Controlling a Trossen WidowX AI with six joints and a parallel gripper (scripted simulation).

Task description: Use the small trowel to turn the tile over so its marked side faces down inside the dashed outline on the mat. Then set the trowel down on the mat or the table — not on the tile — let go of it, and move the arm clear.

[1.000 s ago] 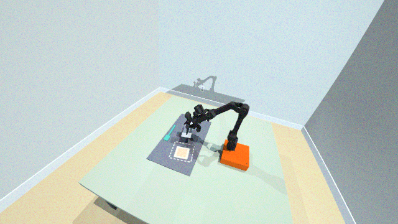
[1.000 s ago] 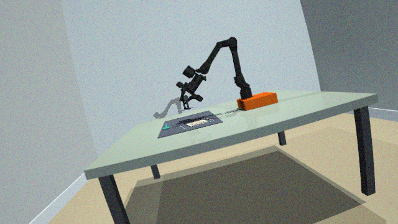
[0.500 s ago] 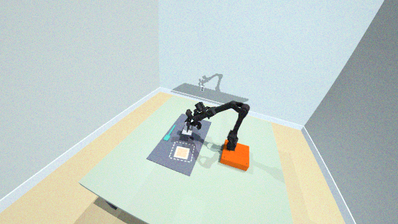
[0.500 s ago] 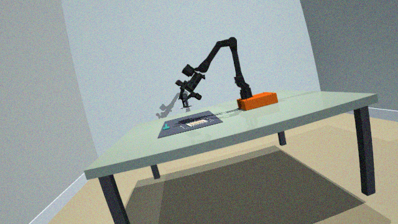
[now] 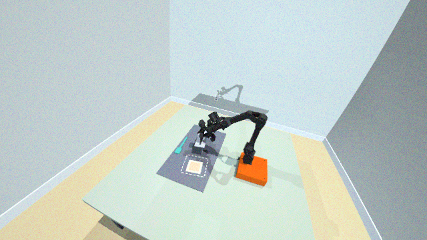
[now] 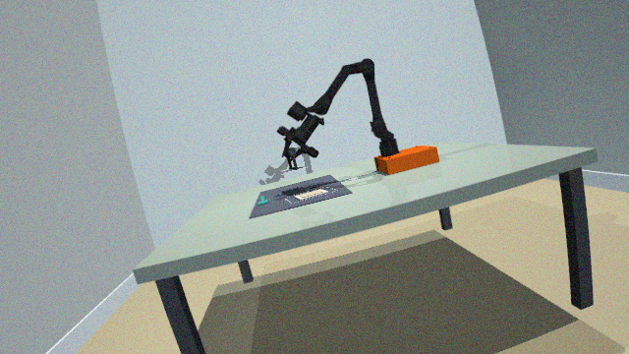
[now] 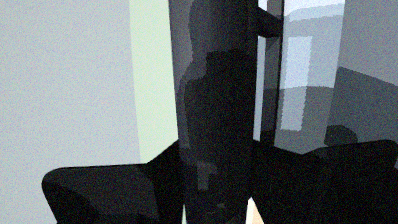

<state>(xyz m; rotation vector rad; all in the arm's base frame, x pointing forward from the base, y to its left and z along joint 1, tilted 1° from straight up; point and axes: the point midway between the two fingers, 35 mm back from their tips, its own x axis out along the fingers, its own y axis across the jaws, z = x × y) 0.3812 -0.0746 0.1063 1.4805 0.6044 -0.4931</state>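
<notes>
The grey mat lies 15 cm below my gripper tip, 3 cm to the left of it and 1 cm behind it. Also, from my gripper tip: white tile 20 cm to the left, 13 cm below, 4 cm behind; trowel 3 cm behind, 1 cm below; teal tool 13 cm below, 13 cm ahead, 4 cm to the left.
</notes>
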